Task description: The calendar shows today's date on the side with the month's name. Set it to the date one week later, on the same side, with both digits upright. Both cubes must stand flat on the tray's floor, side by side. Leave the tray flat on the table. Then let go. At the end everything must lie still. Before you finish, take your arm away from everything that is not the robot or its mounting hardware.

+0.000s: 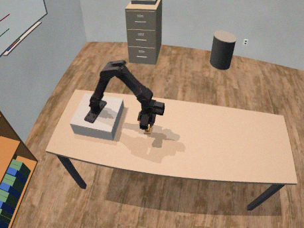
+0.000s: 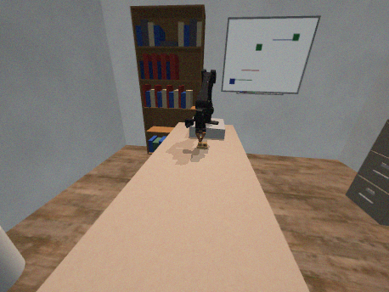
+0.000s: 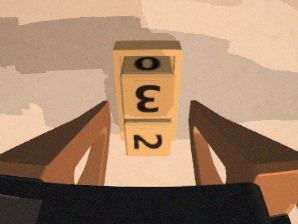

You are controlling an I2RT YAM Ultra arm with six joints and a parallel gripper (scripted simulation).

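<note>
Now: hand 3 cm above the wooden digit cube. Round my hand: calendar tray 2 cm to the left, 5 cm below.
</note>
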